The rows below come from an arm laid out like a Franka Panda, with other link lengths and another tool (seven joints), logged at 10 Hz.
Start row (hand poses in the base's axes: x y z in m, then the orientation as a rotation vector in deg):
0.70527, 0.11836, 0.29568, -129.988, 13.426, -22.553
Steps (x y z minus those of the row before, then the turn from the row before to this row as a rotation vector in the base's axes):
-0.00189, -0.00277, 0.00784, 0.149, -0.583, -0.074
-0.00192, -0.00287, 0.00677, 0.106, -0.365, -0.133
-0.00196, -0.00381, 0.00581, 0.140, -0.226, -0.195
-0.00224, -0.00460, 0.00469, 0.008, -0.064, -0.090
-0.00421, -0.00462, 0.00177, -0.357, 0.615, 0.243
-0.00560, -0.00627, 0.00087, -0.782, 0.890, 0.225
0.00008, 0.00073, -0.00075, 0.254, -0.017, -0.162
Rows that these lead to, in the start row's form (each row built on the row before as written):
0.70338, 0.11559, 0.30352, -129.695, 13.234, -23.218
0.70146, 0.11272, 0.31029, -129.495, 13.214, -23.676
0.69950, 0.10891, 0.31610, -129.294, 13.342, -24.004
0.69726, 0.10431, 0.32079, -129.267, 13.413, -24.121
0.69305, 0.09969, 0.32256, -129.781, 13.396, -23.376
0.68745, 0.09342, 0.32343, -130.777, 13.474, -22.412
0.68753, 0.09415, 0.32268, -130.518, 13.689, -22.464

